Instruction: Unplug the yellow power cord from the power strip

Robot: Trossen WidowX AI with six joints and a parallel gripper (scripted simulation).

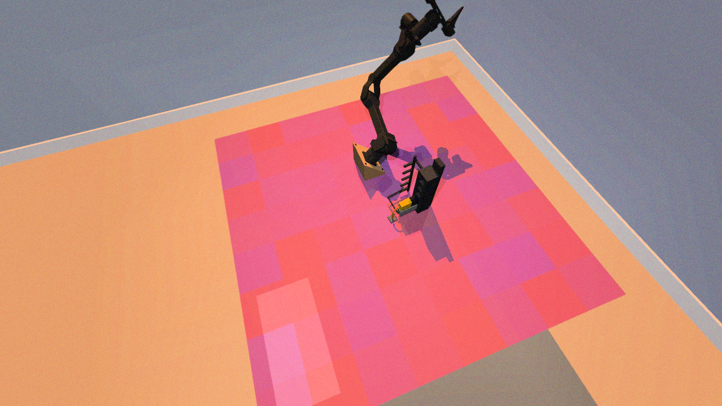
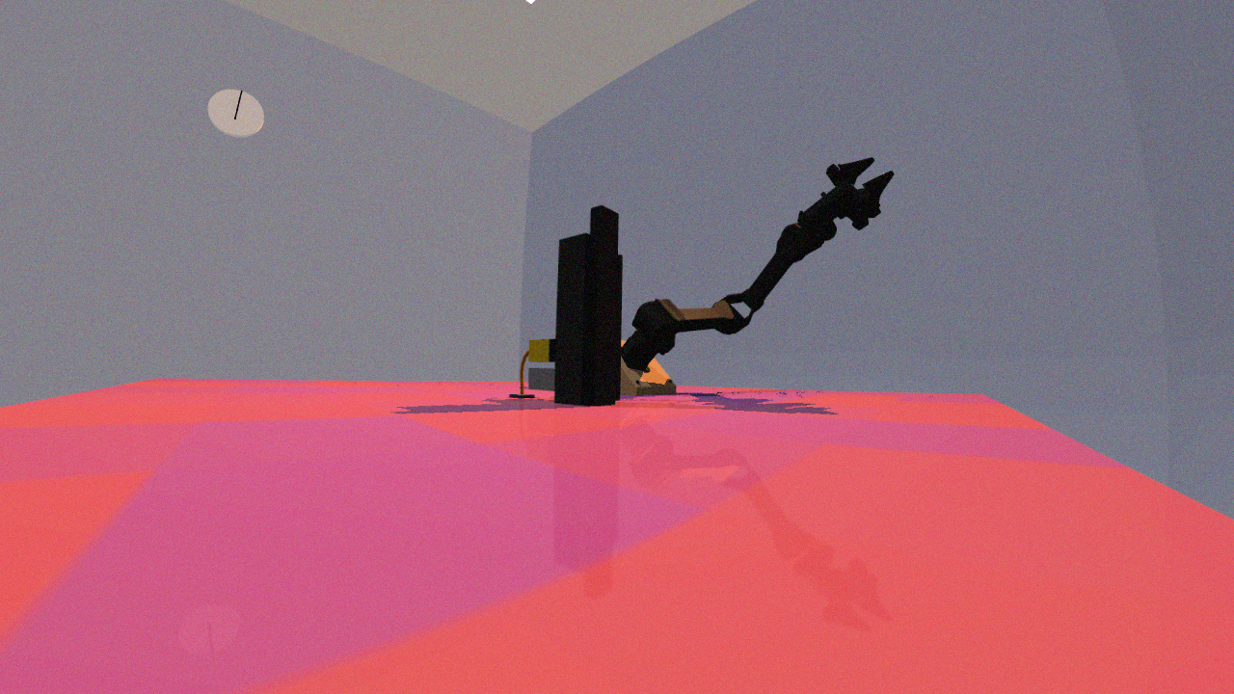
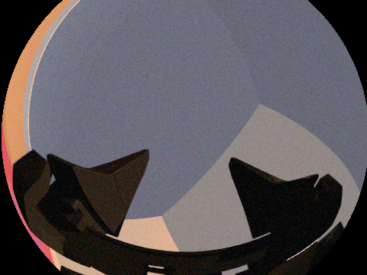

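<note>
The yellow plug lies 600 mm ahead of my gripper tip, 420 mm below it and 340 mm to the right of it.
</note>
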